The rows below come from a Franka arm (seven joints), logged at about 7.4 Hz.
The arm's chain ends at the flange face. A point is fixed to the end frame.
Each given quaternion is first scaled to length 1.
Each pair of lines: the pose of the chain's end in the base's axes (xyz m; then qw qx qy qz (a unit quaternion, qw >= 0)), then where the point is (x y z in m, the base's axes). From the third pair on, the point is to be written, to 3 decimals.
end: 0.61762, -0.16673, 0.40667, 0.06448, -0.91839, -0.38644, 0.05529
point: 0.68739 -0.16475 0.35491
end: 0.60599, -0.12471, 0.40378, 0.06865, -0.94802, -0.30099, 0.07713
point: 0.67218 -0.13606 0.34864
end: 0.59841, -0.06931, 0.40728, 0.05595, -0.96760, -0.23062, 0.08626
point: 0.661 -0.092 0.352
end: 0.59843, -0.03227, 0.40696, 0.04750, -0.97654, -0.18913, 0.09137
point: 0.659 -0.062 0.352
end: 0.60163, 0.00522, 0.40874, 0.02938, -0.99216, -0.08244, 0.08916
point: 0.654 -0.039 0.356
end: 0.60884, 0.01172, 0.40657, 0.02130, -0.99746, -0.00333, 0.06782
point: 0.656 -0.042 0.357
